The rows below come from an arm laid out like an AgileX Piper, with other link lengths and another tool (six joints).
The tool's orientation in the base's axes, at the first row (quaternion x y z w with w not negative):
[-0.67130, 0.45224, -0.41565, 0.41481]
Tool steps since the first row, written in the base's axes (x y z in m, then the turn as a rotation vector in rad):
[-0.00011, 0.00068, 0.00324, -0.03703, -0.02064, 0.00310]
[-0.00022, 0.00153, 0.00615, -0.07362, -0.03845, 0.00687]
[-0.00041, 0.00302, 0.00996, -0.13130, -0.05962, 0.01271]
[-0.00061, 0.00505, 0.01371, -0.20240, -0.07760, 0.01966]
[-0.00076, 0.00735, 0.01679, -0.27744, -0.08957, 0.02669]
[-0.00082, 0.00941, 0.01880, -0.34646, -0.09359, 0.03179]
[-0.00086, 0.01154, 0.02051, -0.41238, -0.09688, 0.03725]
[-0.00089, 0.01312, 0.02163, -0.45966, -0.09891, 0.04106]
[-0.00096, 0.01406, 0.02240, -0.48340, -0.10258, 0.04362]
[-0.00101, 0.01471, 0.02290, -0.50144, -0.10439, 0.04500]
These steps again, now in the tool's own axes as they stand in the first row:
[-0.00008, -0.00316, -0.00099, 0.01113, 0.01192, -0.03926]
[-0.00039, -0.00606, -0.00184, 0.01979, 0.02240, -0.07780]
[-0.00115, -0.00993, -0.00293, 0.02686, 0.03730, -0.13727]
[-0.00245, -0.01388, -0.00391, 0.02780, 0.05391, -0.20903]
[-0.00411, -0.01728, -0.00459, 0.02206, 0.06999, -0.28341]
[-0.00572, -0.01965, -0.00490, 0.00988, 0.08434, -0.35013]
[-0.00745, -0.02176, -0.00508, -0.00217, 0.09735, -0.41394]
[-0.00875, -0.02318, -0.00517, -0.01114, 0.10670, -0.45962]
[-0.00952, -0.02411, -0.00530, -0.01300, 0.11145, -0.48323]
[-0.01006, -0.02473, -0.00539, -0.01546, 0.11534, -0.50082]

